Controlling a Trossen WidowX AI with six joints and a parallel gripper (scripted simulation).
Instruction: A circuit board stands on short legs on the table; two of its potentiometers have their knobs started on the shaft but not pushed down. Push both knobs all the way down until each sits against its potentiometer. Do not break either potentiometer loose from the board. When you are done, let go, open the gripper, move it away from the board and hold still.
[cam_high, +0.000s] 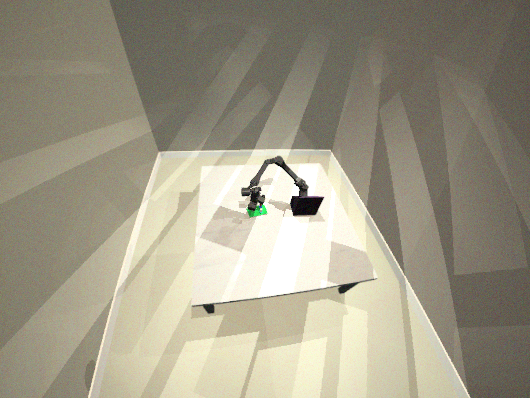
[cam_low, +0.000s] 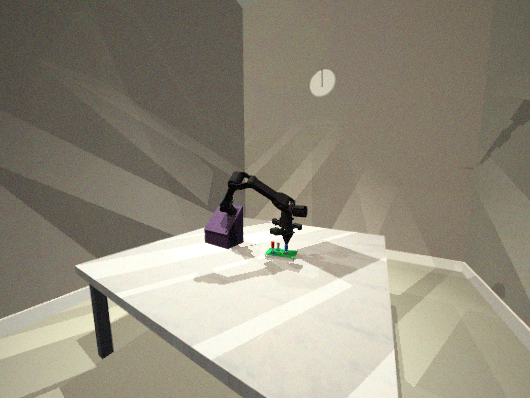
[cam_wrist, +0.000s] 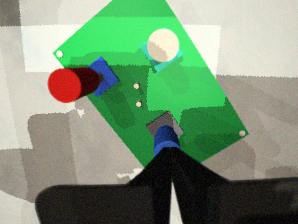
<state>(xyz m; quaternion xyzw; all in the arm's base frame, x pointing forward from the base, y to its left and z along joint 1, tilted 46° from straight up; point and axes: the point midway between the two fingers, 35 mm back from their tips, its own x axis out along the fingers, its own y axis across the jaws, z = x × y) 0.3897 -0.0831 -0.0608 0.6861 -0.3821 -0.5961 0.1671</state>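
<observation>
Now: the blue knob 2 cm below my gripper tip. Also, from my gripper tip: beige knob 6 cm behind, 2 cm to the left, 2 cm below.
</observation>
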